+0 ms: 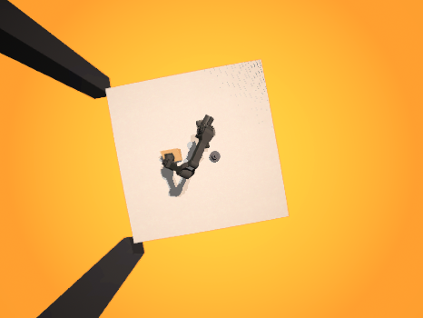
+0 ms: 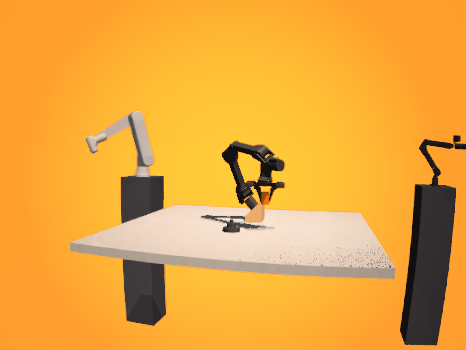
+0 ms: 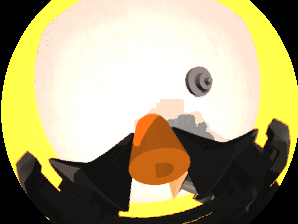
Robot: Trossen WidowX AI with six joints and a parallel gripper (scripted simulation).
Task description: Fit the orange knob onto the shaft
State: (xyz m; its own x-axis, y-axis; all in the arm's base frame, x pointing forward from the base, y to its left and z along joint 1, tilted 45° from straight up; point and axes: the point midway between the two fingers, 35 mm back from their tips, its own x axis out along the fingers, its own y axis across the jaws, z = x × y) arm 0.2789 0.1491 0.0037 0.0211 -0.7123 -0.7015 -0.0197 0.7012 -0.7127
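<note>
The round dark pedestal lies 15 cm to the right of my gripper tip, 11 cm below it and 6 cm ahead of it. Round my gripper tip: orange knob 2 cm above.
</note>
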